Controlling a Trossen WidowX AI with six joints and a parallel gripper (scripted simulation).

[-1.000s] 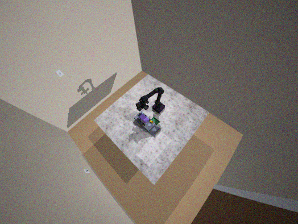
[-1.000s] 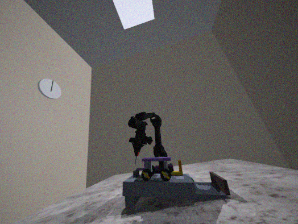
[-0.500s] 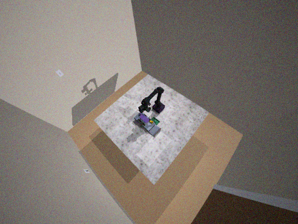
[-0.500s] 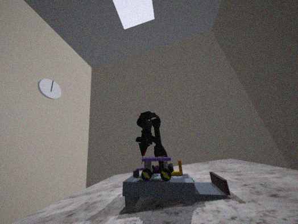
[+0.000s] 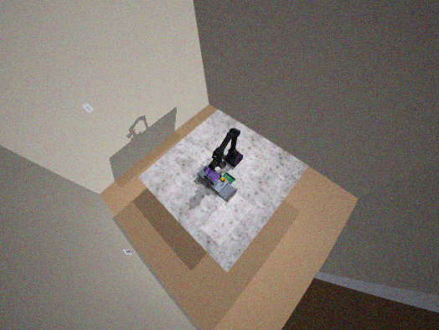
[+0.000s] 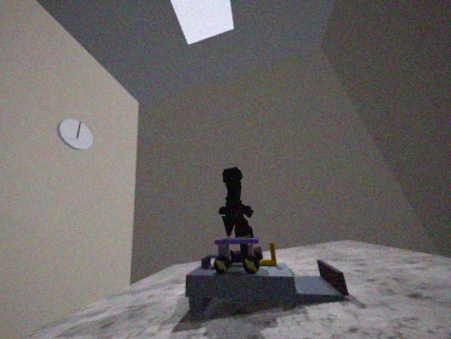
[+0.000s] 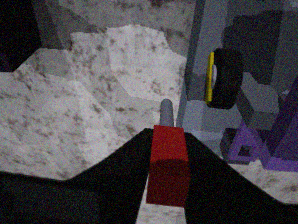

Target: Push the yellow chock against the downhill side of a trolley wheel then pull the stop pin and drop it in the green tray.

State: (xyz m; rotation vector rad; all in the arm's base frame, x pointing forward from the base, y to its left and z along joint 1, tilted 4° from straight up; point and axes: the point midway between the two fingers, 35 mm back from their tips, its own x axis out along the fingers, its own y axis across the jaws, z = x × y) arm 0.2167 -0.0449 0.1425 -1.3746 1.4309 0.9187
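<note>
The yellow chock lies 60 mm ahead of my gripper tip, 120 mm to the left of it and 80 mm below it. From my gripper tip the other things lie so: purple trolley (100 mm ahead, 30 mm to the left, 60 mm below); then grey ramp (100 mm ahead, 30 mm to the left, 120 mm below); then red-headed stop pin (right at my gripper tip).
</note>
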